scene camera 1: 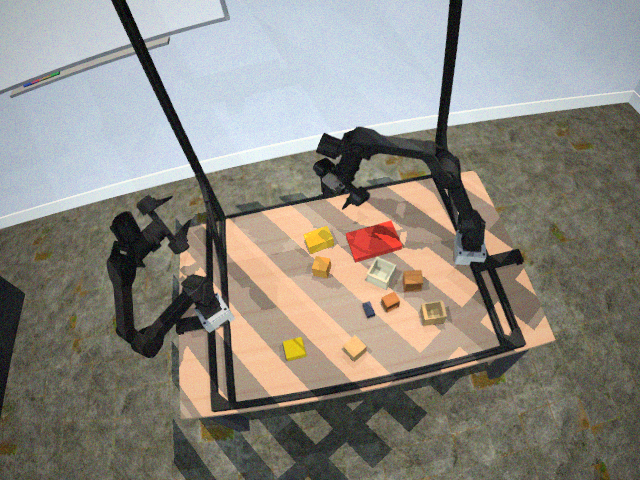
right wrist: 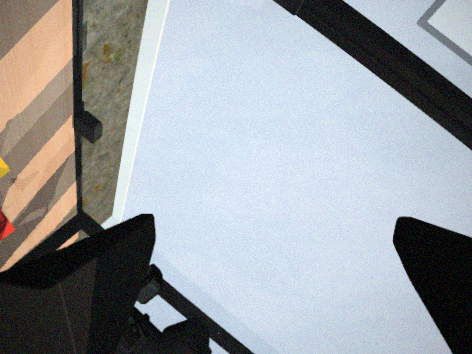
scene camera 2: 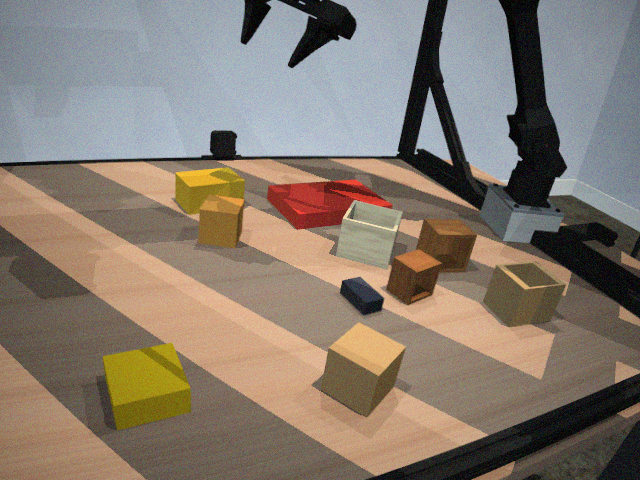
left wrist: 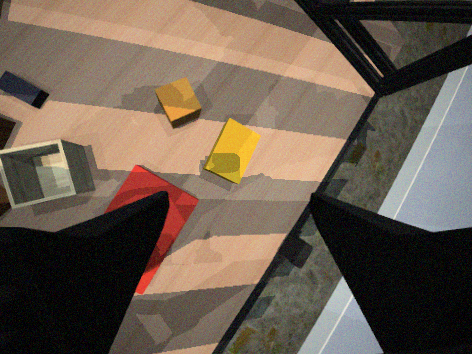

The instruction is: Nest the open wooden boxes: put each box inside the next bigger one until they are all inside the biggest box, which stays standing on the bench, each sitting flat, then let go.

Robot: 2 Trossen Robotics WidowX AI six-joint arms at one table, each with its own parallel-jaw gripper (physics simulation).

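Places are measured from the left arm's base along level axes (x ahead, y left, z up), in metres.
Where they show: left gripper, fingertip midpoint: (scene camera 1: 332, 200) (scene camera 2: 265, 55) (left wrist: 240, 199); right gripper, fingertip midpoint: (scene camera 1: 181, 208) (right wrist: 275, 228); left arm's base, origin of the base link: (scene camera 1: 471, 243) (scene camera 2: 526, 198); right arm's base, origin of the base link: (scene camera 1: 210, 308).
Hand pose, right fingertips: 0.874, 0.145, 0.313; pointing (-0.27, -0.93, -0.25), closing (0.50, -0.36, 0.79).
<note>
Things, the pixels of their centre, and the offset from my right fingertips, as dx, dy, dz.
- pale grey-green box, body centre: (scene camera 2: 370, 233) (left wrist: 51, 173) (scene camera 1: 381, 273) -0.573, -0.025, -0.346
- tan box, body centre: (scene camera 2: 523, 293) (scene camera 1: 433, 313) -0.747, +0.105, -0.347
- larger brown box, body centre: (scene camera 2: 444, 245) (scene camera 1: 412, 281) -0.677, -0.004, -0.345
- smaller brown box, body centre: (scene camera 2: 413, 276) (scene camera 1: 390, 302) -0.609, +0.074, -0.351
- red slab, body centre: (scene camera 2: 329, 202) (left wrist: 140, 228) (scene camera 1: 373, 241) -0.536, -0.162, -0.362
- orange block, body centre: (scene camera 2: 221, 221) (left wrist: 179, 104) (scene camera 1: 321, 267) -0.369, -0.036, -0.349
- navy block, body centre: (scene camera 2: 361, 295) (left wrist: 23, 90) (scene camera 1: 368, 309) -0.541, +0.098, -0.366
- tan cube, body centre: (scene camera 2: 362, 368) (scene camera 1: 354, 348) -0.513, +0.240, -0.349
A pale grey-green box (scene camera 1: 377, 282) (scene camera 2: 366, 242) (left wrist: 80, 167) stands upright, open side up. A tan box (scene camera 1: 434, 319) (scene camera 2: 509, 299) also stands open side up. A larger brown box (scene camera 1: 412, 280) (scene camera 2: 447, 227) lies on its side behind a smaller brown box (scene camera 1: 390, 301) (scene camera 2: 402, 276), also on its side; their openings show in scene camera 2. The boxes stand apart. My left gripper (scene camera 1: 334, 200) (scene camera 2: 267, 54) (left wrist: 240, 199) is open and empty, high near the table's back edge. My right gripper (scene camera 1: 180, 209) (right wrist: 275, 228) is open and empty, beyond the table's left side.
A red slab (scene camera 1: 373, 241) (scene camera 2: 315, 201) lies behind the pale box. A yellow block (scene camera 1: 318, 240) and an orange block (scene camera 1: 321, 267) lie left of it. A navy block (scene camera 1: 368, 309), a tan cube (scene camera 1: 354, 348) and another yellow block (scene camera 1: 294, 348) lie nearer the front. Black frame bars edge the table.
</note>
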